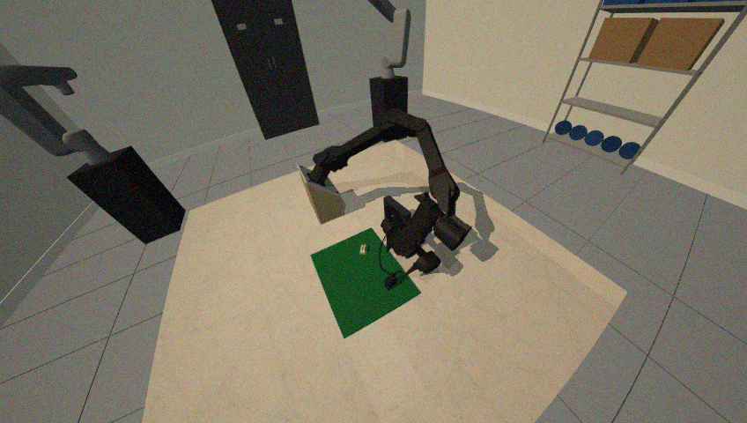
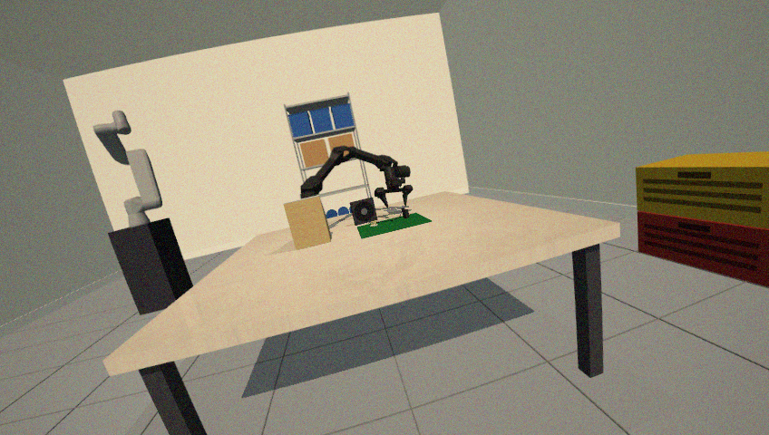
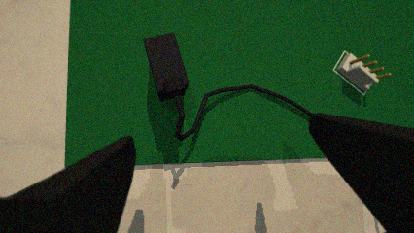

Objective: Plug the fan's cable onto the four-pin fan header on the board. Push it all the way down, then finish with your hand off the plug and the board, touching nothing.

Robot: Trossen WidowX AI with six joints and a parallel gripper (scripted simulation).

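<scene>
Now: gripper tip 4 cm to the left of the black plug, 4 cm above it and 3 cm short of it. Also, from my gripper tip: four-pin header (13 cm behind, 6 cm below, 5 cm to the right); then black fan (15 cm behind, 10 cm to the left); then green board (10 cm to the right, 7 cm below, 6 cm behind).
</scene>
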